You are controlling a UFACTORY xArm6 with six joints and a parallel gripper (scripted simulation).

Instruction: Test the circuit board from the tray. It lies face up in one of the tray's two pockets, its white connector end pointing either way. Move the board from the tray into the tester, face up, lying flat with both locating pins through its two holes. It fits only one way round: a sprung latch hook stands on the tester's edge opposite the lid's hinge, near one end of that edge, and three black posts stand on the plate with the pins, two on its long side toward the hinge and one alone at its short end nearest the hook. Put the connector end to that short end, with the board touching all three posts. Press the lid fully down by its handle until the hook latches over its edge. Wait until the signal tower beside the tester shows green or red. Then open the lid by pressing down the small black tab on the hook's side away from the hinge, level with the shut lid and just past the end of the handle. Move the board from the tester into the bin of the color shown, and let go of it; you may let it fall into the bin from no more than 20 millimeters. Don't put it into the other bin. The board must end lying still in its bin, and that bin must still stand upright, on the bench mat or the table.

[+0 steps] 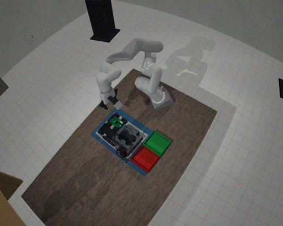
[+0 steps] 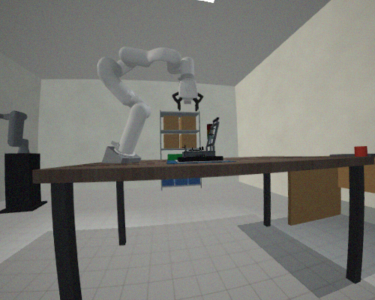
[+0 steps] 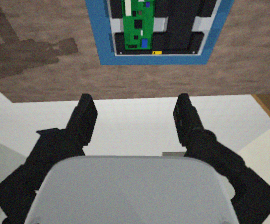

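My hand is 270 mm above the green circuit board. Round my hand: tester lid (220 mm ahead, 120 mm to the left, 100 mm below); then tester plate (110 mm ahead, 150 mm to the left, 220 mm below); then black latch block (60 mm ahead, 220 mm to the left, 200 mm below).
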